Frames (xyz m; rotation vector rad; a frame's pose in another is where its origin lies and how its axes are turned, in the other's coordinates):
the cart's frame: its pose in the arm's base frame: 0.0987 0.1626 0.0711 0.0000 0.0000 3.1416
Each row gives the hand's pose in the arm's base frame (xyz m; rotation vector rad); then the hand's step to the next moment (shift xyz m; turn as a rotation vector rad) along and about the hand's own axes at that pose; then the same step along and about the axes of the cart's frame.
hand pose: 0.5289 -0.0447 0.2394 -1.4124 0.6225 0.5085
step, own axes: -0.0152 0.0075 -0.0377 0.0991 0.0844 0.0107
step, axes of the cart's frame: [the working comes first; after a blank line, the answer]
step, axes of the arm's base frame: -0.0199 -0.0361 0.0028 0.0186 0.0153 -0.1284

0.0199 0.0361 0.0028 -0.0186 -0.0153 -0.1284
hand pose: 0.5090 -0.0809 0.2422 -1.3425 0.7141 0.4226
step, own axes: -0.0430 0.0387 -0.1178 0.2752 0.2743 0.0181
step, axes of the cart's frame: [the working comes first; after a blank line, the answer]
step, axes of the arm's base frame: -0.0827 -0.1017 -0.0065 0.0228 0.0391 -0.3863

0.0827 0.1017 -0.0065 -0.0228 -0.0391 -0.3863
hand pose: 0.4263 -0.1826 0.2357 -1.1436 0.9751 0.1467
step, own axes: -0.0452 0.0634 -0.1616 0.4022 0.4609 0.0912
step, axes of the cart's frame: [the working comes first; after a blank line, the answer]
step, axes of the arm's base frame: -0.1554 -0.0866 -0.0232 0.0372 0.1371 -0.6019

0.1554 0.0866 -0.0232 -0.0372 -0.1371 -0.6019
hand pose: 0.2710 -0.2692 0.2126 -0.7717 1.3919 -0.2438
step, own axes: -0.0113 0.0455 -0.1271 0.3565 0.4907 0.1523
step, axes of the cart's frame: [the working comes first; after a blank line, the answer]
step, axes of the arm's base frame: -0.1343 -0.0035 -0.0171 0.0771 0.2066 -0.5852

0.1343 0.0035 -0.0171 -0.0771 -0.2066 -0.5852
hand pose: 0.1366 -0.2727 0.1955 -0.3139 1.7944 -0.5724
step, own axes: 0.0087 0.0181 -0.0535 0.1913 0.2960 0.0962
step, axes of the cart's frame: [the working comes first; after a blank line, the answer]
step, axes of the arm's base frame: -0.0521 0.0228 -0.0054 0.0577 0.1353 -0.3344

0.0521 -0.0228 -0.0054 -0.0577 -0.1353 -0.3344
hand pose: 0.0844 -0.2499 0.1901 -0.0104 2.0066 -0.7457
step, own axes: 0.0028 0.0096 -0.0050 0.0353 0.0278 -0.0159
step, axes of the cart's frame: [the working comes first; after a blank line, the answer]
step, axes of the arm's base frame: -0.0027 0.0095 -0.0053 -0.0237 0.0199 -0.0362

0.0027 -0.0095 -0.0053 0.0237 -0.0199 -0.0362
